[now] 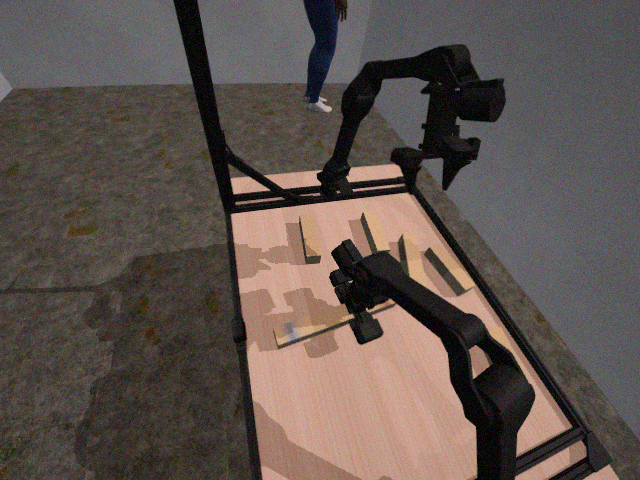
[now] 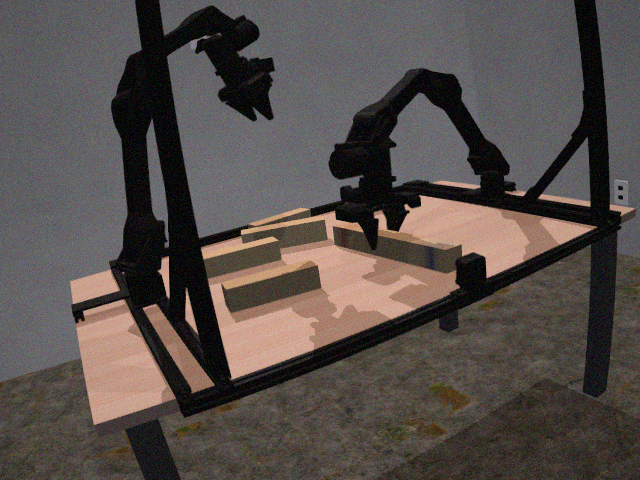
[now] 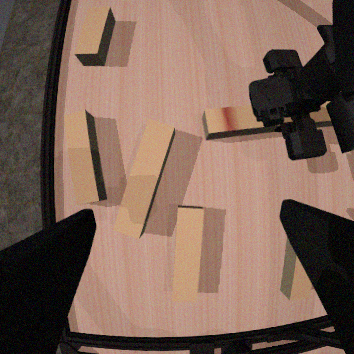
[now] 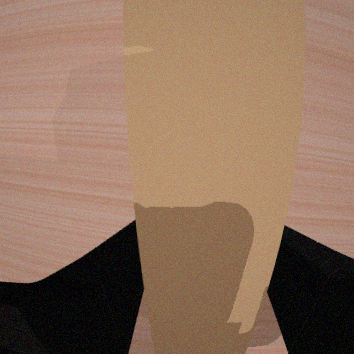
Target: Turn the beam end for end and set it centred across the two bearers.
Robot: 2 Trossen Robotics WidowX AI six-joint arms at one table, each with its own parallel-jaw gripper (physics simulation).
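Places are measured from the left arm's base along level axes (x ahead, y up, z right), in centimetres.
Pixels of known places: left gripper, fingertip midpoint: (image 1: 427, 192) (image 2: 263, 120) (image 3: 188, 214); right gripper, fingertip midpoint: (image 1: 347, 314) (image 2: 382, 247) (image 4: 201, 222); left arm's base at its link origin: (image 1: 327, 191) (image 2: 147, 300) (image 3: 235, 351); right arm's base at its link origin: (image 2: 493, 196).
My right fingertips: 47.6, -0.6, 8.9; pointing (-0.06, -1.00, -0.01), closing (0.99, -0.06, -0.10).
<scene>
For each thing: its top centre in the pictures, then the offset to it from my right fingertips, as dx, dy, dz. "spot": a spot on its surface instead.
- beam at its top centre: (image 4: 200, 325) (image 2: 390, 233) (image 3: 294, 112) (image 1: 340, 313) +0.3, +3.3, +2.9
- blue band at a spot on its surface: (image 1: 290, 331) spot: +1.9, +3.2, +16.2
- red band at a spot on its surface: (image 3: 228, 119) spot: -1.1, +3.2, -10.1
- block at its top centre: (image 2: 269, 273) (image 3: 305, 257) (image 1: 309, 233) -26.8, +3.1, +3.8
The beam (image 1: 309, 329) (image 2: 409, 250) (image 3: 242, 119) (image 4: 214, 105) is a long pale wooden bar. It carries a blue band (image 1: 290, 331) near one end and a red band (image 3: 228, 119) on another face. My right gripper (image 1: 358, 310) (image 2: 383, 229) (image 3: 273, 119) (image 4: 201, 222) is shut on the beam near its middle and holds it level, low at the table top. I cannot tell whether the beam touches the table. My left gripper (image 1: 453, 171) (image 2: 256, 110) (image 3: 188, 214) is open and empty, high above the far end of the table.
Several short wooden blocks lie beyond the beam, among them one block (image 1: 310, 236) (image 2: 270, 286), a second (image 1: 375, 230) (image 3: 147, 175) and a third (image 1: 449, 269) (image 3: 95, 35). A black rail (image 1: 237, 286) edges the table. A tall black post (image 1: 204, 105) (image 2: 170, 190) stands at one corner. A person (image 1: 320, 48) stands behind.
</scene>
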